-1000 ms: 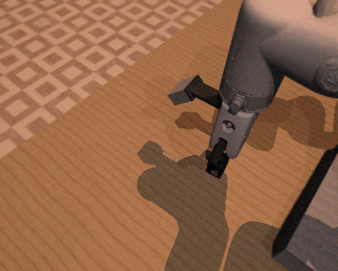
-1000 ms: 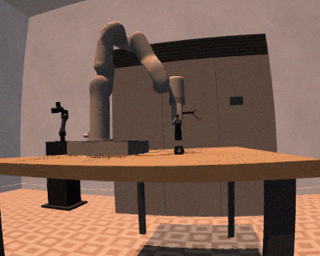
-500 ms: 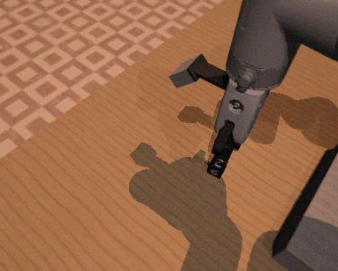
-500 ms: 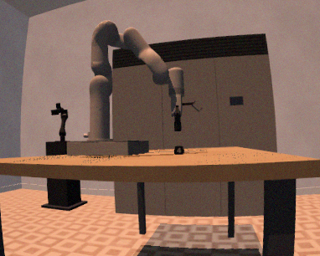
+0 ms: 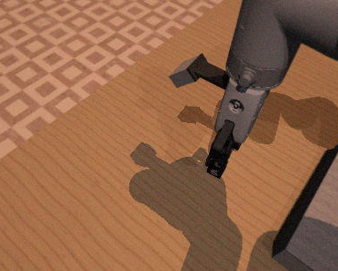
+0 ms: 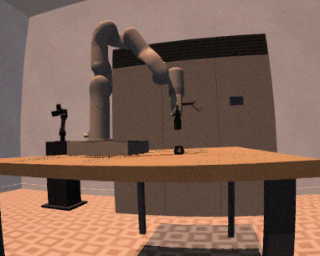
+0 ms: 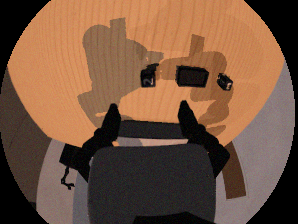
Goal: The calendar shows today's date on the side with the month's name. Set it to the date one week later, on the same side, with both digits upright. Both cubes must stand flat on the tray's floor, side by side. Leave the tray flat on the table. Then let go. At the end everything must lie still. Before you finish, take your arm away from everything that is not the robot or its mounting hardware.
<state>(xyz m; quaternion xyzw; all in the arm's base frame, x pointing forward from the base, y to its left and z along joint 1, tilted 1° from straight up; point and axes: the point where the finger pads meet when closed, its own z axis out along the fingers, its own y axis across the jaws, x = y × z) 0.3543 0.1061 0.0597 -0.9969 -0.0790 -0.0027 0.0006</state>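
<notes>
The black cube lies 3 cm ahead of my hand, 21 cm to the right of it and 10 cm below it. From my hand the other things lie so: black digit cube 10 cm below.
</notes>
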